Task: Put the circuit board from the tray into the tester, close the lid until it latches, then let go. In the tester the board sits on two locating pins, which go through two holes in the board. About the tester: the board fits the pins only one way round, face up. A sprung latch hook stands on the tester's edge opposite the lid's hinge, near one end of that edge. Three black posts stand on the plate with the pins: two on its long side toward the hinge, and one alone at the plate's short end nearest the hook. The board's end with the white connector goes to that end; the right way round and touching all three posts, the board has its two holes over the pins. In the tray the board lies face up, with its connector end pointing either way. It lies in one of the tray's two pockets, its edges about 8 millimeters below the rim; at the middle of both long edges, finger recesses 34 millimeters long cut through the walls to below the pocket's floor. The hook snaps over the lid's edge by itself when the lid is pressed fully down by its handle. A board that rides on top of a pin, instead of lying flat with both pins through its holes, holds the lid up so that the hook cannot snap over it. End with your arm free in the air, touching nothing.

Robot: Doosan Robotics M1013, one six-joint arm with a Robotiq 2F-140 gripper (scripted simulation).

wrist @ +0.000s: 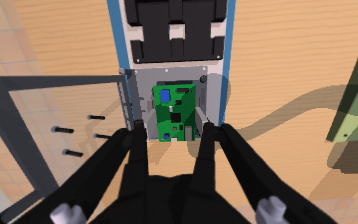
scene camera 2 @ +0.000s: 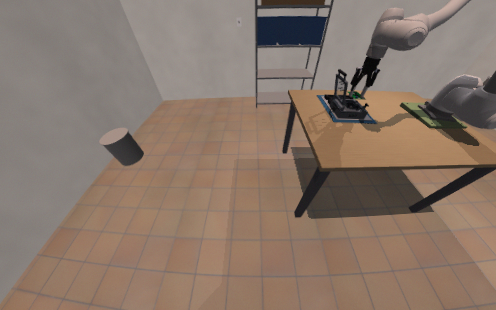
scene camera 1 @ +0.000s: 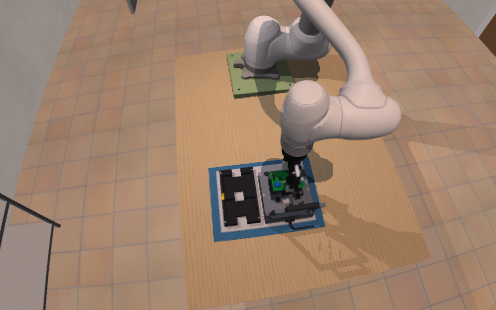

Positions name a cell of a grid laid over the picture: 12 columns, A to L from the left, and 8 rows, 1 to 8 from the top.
Note:
I see my gripper (wrist: F5), a green circuit board (wrist: F4) and a tester lid (wrist: B4).

